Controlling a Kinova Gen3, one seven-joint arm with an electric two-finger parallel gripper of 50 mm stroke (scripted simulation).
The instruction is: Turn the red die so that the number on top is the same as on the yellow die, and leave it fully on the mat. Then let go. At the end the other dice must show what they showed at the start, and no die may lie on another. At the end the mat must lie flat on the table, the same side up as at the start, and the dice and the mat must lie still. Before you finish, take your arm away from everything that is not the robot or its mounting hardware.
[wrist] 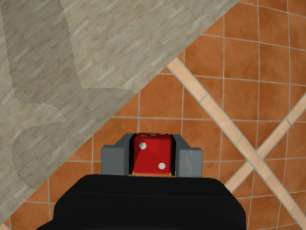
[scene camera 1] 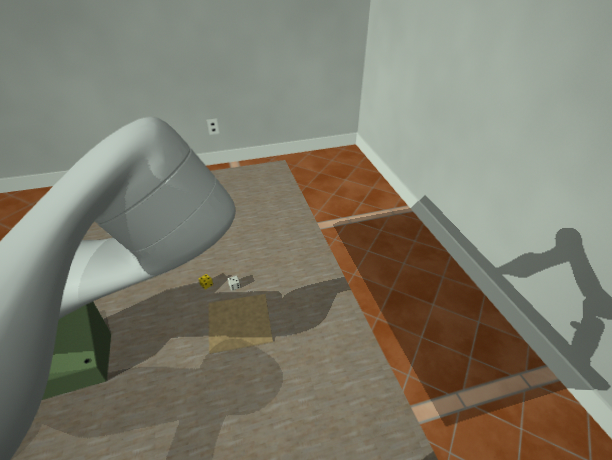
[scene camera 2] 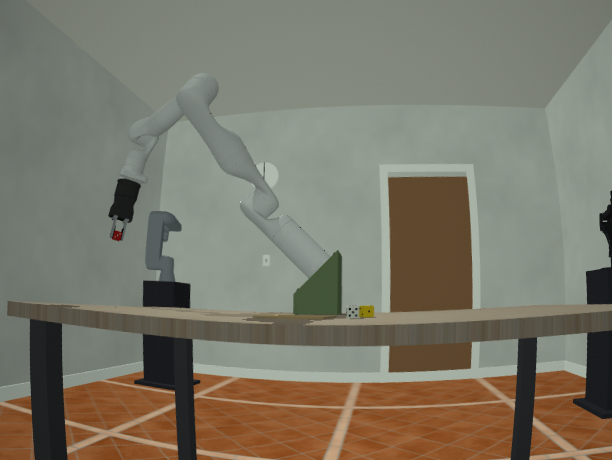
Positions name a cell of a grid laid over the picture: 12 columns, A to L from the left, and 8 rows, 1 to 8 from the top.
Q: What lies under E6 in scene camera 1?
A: A tan mat.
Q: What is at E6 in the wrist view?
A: The gripper.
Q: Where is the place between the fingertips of the gripper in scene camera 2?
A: At C5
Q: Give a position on a red die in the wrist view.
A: F6
